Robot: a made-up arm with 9 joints. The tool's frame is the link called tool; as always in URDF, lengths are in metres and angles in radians.
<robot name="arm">
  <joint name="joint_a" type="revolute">
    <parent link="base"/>
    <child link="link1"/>
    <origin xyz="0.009 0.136 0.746" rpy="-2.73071 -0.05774 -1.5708"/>
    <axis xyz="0 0 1"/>
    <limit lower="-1.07" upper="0.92" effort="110" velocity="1.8"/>
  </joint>
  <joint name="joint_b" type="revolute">
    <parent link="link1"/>
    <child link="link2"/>
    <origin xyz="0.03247 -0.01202 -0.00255" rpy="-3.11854 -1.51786 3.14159"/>
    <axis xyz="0 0 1"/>
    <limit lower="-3.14" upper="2.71" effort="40" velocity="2.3"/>
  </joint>
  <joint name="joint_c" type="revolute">
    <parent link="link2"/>
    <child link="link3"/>
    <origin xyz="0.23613 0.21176 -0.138" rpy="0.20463 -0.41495 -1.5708"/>
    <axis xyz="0 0 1"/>
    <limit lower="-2.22" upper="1.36" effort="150" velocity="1.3"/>
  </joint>
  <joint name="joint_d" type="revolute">
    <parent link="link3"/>
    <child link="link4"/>
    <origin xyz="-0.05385 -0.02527 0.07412" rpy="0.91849 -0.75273 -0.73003"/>
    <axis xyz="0 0 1"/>
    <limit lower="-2.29" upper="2.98" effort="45" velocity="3.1"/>
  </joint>
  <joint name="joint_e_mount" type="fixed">
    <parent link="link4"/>
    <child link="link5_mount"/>
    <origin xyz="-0.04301 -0.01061 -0.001" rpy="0 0 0"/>
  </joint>
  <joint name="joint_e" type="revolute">
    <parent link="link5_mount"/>
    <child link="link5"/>
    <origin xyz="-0.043 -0.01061 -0.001" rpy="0.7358 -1.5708 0"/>
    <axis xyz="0 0 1"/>
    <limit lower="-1.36" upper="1.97" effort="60" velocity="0.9"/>
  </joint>
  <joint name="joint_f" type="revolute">
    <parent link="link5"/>
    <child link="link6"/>
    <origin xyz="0.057 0.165 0.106" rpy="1.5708 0 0"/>
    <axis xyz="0 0 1"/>
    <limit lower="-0.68" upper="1.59" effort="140" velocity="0.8"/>
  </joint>
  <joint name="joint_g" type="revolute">
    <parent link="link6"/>
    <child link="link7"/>
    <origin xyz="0.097 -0.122 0.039" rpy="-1.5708 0 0"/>
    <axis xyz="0 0 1"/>
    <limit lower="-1.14" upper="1.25" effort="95" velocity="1.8"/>
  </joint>
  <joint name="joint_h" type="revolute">
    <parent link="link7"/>
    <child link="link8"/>
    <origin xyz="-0.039 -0.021 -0.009" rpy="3.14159 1.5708 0"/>
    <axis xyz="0 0 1"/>
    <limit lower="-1.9" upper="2.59" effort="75" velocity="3.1"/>
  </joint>
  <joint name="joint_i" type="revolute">
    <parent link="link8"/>
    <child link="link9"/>
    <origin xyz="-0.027 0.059 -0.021" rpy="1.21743 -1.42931 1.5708"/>
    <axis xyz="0 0 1"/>
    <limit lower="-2.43" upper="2.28" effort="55" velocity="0.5"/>
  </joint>
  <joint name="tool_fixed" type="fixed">
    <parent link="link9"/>
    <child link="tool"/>
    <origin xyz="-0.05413 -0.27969 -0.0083" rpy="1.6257 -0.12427 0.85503"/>
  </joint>
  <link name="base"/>
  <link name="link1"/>
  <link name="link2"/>
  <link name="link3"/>
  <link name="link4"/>
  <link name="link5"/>
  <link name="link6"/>
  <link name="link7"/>
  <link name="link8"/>
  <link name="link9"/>
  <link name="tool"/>
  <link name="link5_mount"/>
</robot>
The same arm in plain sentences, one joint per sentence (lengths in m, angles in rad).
The arm has nine revolute joints in a row. What follows holds with every joint at zero, and every direction is one of the base frame's. The first joint is mounted 0.009 m along +x and 0.136 m along +y and 0.746 m along +z from the base frame's origin and rotates about the direction (0.399418, -0.052902, -0.915241), from -1.07 to 0.92 rad. The second joint is mounted 0.01 m along +x and 0.032 m along -y and 0.009 m along +z from the first joint and rotates about +y, from -3.14 to 2.71 rad. The third joint is mounted 0.1 m along -x and 0.138 m along -y and 0.301 m along -z from the second joint and rotates about the direction (-0.443022, 0.896045, 0.028901), from -2.22 to 1.36 rad. The fourth joint is mounted 0.086 m along -x and 0.04 m along +y and 0.006 m along +z from the third joint and rotates about -x, from -2.29 to 2.98 rad. The fifth joint is mounted 0.002 m along +x and 0.078 m along -y and 0.042 m along -z from the fourth joint and rotates about -y, from -1.36 to 1.97 rad. The sixth joint is mounted 0.057 m along -x and 0.106 m along -y and 0.165 m along -z from the fifth joint and rotates about +z, from -0.68 to 1.59 rad. The seventh joint is mounted 0.097 m along -x and 0.122 m along +y and 0.039 m along +z from the sixth joint and rotates about -y, from -1.14 to 1.25 rad. The eighth joint is mounted 0.039 m along +x and 0.009 m along +y and 0.021 m along +z from the seventh joint and rotates about +x, from -1.9 to 2.59 rad. The ninth joint is mounted 0.021 m along -x and 0.027 m along -y and 0.059 m along +z from the eighth joint and rotates about the direction (0.048801, 0.938212, -0.342604), from -2.43 to 2.28 rad. The tool frame, which is the frame that the pose is given for, is mounted 0.091 m along -x and 0.089 m along +y and 0.255 m along +z from the ninth joint; its axes are the base frame's turned by roll -0.2991, pitch 0.7025 and yaw -0.1883 rad (as in URDF: about the fixed x, then y, then z).
